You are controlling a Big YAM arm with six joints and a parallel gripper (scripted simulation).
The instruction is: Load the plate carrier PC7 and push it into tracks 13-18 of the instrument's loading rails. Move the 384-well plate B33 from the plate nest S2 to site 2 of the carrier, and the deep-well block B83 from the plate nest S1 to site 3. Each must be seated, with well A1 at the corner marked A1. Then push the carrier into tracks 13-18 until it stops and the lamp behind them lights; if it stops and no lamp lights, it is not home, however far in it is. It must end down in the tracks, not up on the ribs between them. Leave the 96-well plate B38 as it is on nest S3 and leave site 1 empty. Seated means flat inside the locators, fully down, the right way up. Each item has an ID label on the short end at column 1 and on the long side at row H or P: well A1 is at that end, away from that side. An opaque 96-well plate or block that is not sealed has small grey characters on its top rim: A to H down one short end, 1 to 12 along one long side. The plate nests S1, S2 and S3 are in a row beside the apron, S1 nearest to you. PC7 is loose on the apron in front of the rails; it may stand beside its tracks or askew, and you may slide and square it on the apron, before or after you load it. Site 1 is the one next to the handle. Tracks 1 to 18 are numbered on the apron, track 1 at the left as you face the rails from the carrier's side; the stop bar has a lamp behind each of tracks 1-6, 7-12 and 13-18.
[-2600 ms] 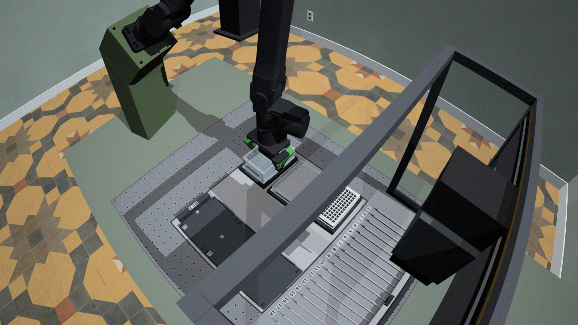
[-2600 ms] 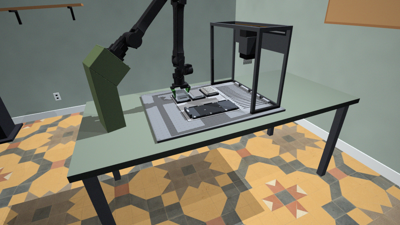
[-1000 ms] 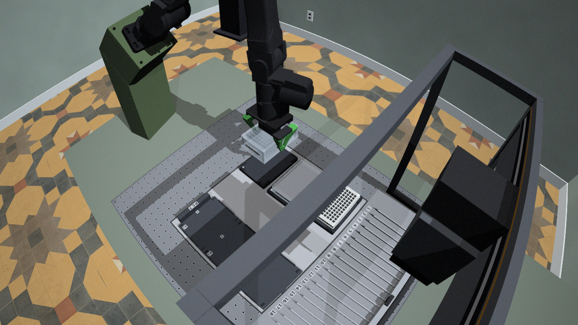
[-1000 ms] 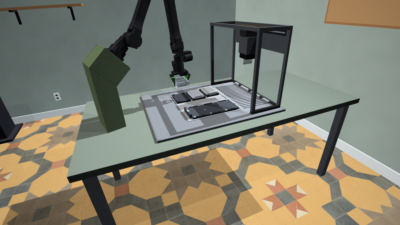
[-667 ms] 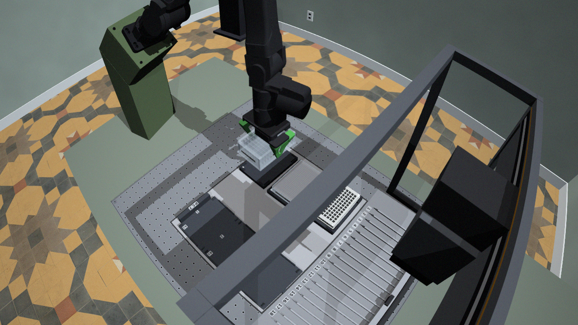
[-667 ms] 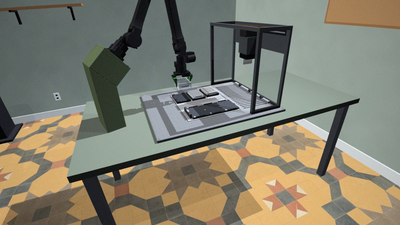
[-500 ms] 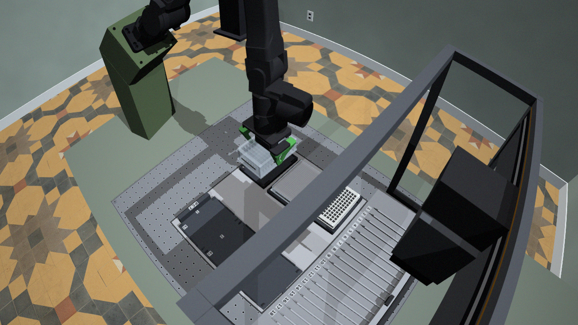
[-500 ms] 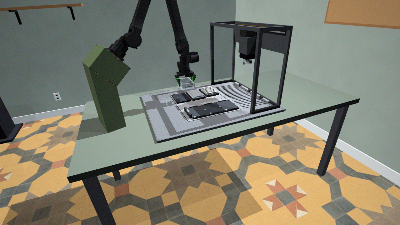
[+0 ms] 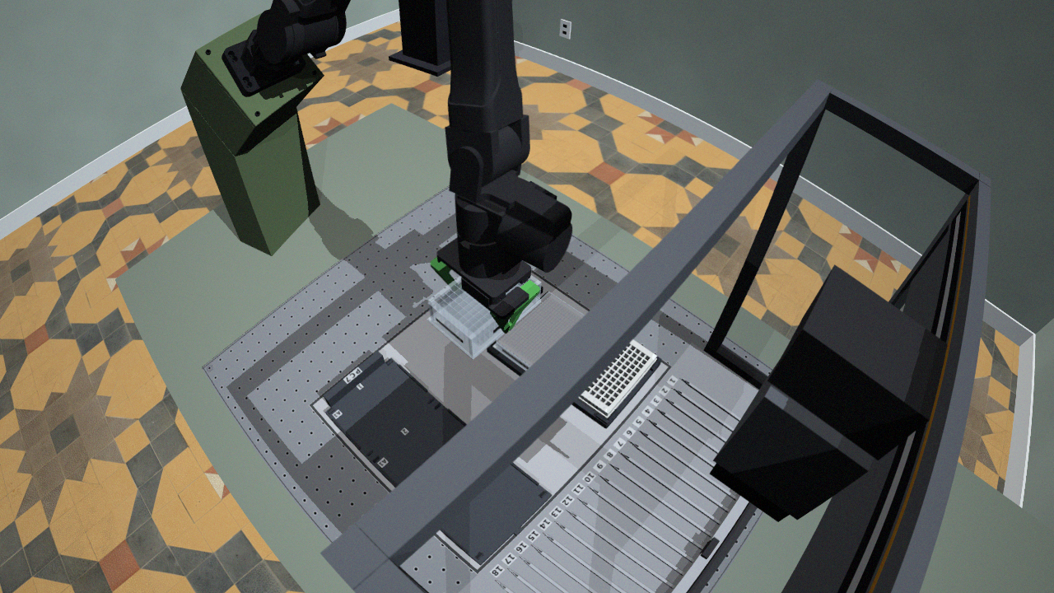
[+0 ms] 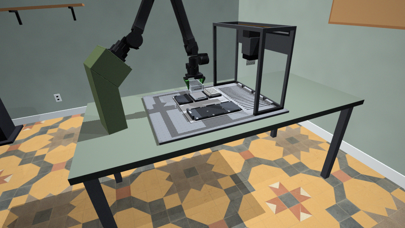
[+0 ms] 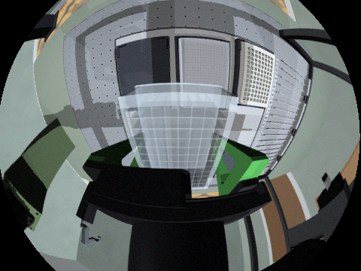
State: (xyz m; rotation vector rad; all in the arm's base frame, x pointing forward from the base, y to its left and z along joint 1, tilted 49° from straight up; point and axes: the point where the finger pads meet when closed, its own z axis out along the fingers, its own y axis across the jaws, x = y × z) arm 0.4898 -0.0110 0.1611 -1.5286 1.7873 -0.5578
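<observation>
The dark plate carrier PC7 is 5 cm ahead of my hand, 18 cm to the right of it and 9 cm below it. Round my hand: 384-well plate B33: 5 cm ahead, 7 cm to the left, 9 cm below; then clear deep-well block B83: right at my hand; then plate nest S2: 5 cm ahead, 7 cm to the left, 10 cm below.
</observation>
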